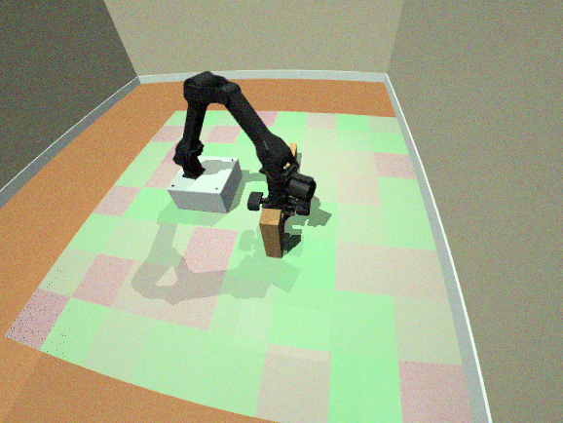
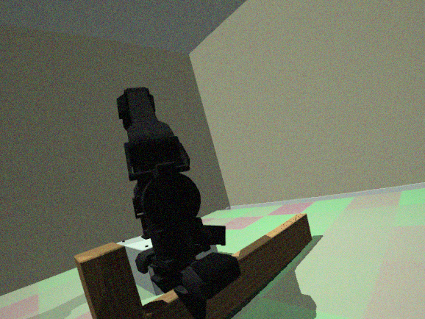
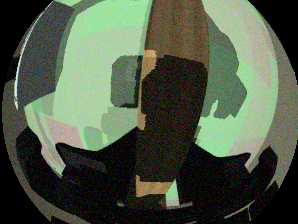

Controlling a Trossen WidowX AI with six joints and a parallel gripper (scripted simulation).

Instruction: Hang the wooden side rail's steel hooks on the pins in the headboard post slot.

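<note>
Right now my gripper tip is 20 mm short of the wooden headboard post, 90 mm to the left of it and 50 mm below it.
</note>
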